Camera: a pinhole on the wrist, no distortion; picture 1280 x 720 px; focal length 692.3 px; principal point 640.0 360.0 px. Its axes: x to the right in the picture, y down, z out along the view. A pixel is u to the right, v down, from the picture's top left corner.
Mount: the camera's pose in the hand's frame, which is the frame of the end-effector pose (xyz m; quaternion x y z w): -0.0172 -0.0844 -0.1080 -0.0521 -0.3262 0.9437 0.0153
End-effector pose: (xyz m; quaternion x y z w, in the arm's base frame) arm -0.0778 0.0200 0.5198 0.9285 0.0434 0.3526 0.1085
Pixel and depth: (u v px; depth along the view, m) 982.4 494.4 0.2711
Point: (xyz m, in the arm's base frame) -0.1736 0.2577 0.2947
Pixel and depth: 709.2 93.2 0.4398
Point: 0.0630 0.1577 0.1536
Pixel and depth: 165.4 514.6 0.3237
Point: 0.1266 0.3703 0.4591
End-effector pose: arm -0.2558 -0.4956 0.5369 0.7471 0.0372 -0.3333 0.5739
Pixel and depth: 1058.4 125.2 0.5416
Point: -0.8600 -0.6316 0.4970
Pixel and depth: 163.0 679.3 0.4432
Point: -0.3688 -0.5151 -0.0560
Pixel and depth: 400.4 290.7 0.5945
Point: -0.5303 -0.7582 0.0755
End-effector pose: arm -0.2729 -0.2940 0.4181 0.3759 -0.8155 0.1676 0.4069
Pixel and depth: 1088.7 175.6 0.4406
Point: -0.1070 -0.4535 -0.0396
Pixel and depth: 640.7 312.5 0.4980
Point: -0.1354 -0.6751 0.1643
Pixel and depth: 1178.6 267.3 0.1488
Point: -0.1066 -0.3303 0.2895
